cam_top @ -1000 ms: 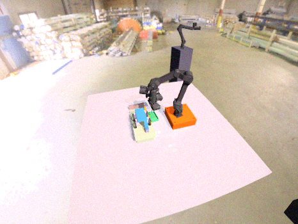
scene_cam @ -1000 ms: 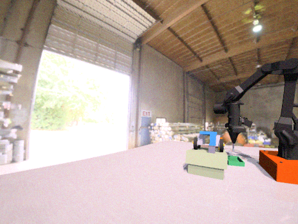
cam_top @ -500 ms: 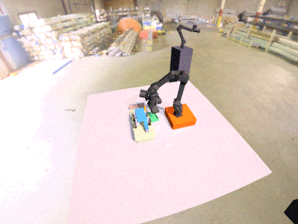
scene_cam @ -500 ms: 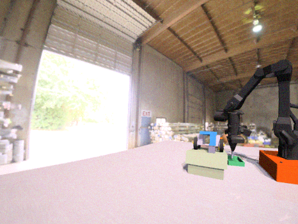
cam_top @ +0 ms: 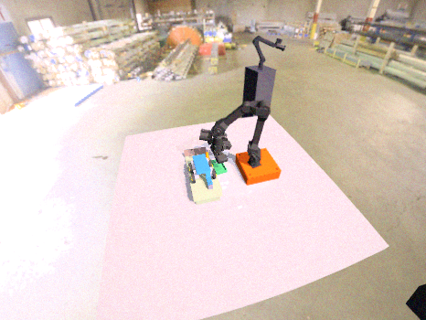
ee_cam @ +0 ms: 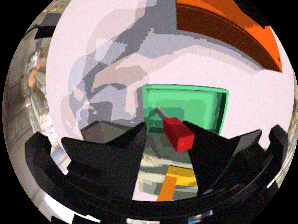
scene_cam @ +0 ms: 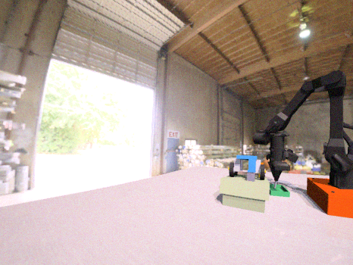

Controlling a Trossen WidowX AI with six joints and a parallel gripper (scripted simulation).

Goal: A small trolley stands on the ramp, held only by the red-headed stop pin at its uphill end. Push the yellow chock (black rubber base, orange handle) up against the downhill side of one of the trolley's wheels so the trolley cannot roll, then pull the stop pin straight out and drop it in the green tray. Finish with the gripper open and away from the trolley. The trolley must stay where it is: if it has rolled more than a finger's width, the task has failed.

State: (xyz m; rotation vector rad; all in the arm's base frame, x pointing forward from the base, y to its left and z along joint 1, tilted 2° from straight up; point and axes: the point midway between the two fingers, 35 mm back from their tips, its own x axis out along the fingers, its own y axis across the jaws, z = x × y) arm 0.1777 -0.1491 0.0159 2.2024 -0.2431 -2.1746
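My gripper tip is now right at the red-headed stop pin. Round my gripper tip: pale green ramp (14 cm ahead, 10 cm to the left); yellow chock (7 cm ahead, 3 cm to the left, 3 cm above); green tray (3 cm to the left, 6 cm below).
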